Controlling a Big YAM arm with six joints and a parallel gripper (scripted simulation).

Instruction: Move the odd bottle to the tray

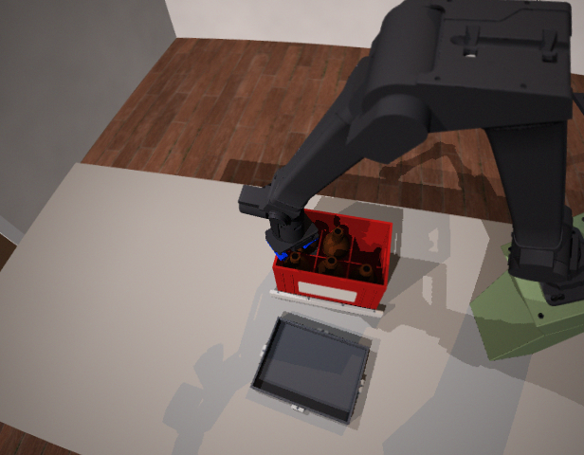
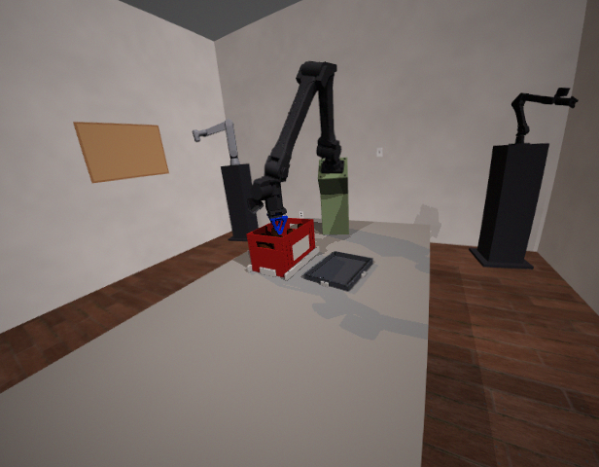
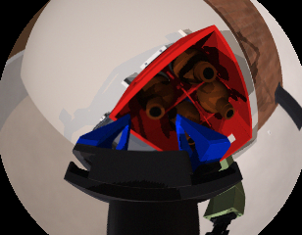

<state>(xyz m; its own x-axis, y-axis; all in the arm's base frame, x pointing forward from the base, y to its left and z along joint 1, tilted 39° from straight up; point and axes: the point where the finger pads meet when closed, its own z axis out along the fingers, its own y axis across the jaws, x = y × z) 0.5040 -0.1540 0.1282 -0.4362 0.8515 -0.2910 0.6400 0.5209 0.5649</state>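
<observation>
The brown bottle is 10 cm below my hand. Also, from my hand: dark grey tray: 5 cm behind, 24 cm to the left, 18 cm below; then crate: 10 cm behind, 3 cm to the right, 11 cm below.
</observation>
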